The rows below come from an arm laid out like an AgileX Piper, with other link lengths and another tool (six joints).
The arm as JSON. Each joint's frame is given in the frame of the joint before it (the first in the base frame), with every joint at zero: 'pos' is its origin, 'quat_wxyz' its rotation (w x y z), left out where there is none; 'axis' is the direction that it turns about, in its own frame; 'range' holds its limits. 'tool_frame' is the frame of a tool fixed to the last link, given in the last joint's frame.
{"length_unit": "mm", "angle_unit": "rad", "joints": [
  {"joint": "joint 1", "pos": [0.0, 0.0, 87.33], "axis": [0.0, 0.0, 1.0], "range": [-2.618, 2.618]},
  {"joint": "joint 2", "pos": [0.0, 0.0, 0.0], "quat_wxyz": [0.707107, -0.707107, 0.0, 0.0], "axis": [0.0, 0.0, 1.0], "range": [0.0, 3.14]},
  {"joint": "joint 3", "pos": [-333.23, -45.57, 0.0], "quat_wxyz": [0.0, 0.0, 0.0, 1.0], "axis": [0.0, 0.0, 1.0], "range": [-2.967, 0.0]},
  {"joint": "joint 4", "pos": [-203.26, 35.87, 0.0], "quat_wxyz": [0.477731, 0.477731, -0.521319, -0.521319], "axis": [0.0, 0.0, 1.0], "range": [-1.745, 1.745]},
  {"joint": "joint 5", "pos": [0.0, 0.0, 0.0], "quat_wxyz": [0.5, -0.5, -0.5, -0.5], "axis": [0.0, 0.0, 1.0], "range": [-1.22, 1.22]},
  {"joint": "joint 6", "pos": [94.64, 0.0, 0.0], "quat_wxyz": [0.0, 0.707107, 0.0, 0.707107], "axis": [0.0, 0.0, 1.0], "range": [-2.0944, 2.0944]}
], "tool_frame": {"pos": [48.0, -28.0, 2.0], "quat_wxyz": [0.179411, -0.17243, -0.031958, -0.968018]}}
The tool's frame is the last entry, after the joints.
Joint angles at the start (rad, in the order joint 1, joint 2, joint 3, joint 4, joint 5, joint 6):
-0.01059, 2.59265, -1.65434, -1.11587, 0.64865, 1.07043
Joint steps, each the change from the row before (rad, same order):
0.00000, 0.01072, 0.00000, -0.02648, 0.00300, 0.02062
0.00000, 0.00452, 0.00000, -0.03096, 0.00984, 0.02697
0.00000, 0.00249, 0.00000, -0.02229, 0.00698, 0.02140
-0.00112, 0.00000, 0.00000, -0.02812, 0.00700, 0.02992
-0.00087, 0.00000, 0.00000, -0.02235, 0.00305, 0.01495
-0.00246, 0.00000, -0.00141, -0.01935, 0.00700, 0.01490
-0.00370, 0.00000, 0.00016, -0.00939, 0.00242, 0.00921
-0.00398, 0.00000, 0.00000, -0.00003, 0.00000, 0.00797
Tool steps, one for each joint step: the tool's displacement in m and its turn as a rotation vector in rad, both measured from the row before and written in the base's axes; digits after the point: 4 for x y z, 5 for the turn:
-0.0002, -0.0013, -0.0048, -0.01267, 0.00085, 0.00233
0.0006, -0.0020, -0.0017, -0.01818, -0.00642, -0.00284
0.0007, -0.0014, -0.0008, -0.01233, -0.00698, -0.00324
0.0015, -0.0021, 0.0005, -0.01323, -0.01480, -0.00601
0.0009, -0.0016, 0.0004, -0.01156, -0.00770, 0.00345
0.0010, -0.0025, 0.0006, -0.01244, -0.00800, -0.00270
0.0004, -0.0023, 0.0002, -0.00463, -0.00462, -0.00458
0.0003, -0.0017, 0.0001, 0.00274, -0.00490, -0.00961

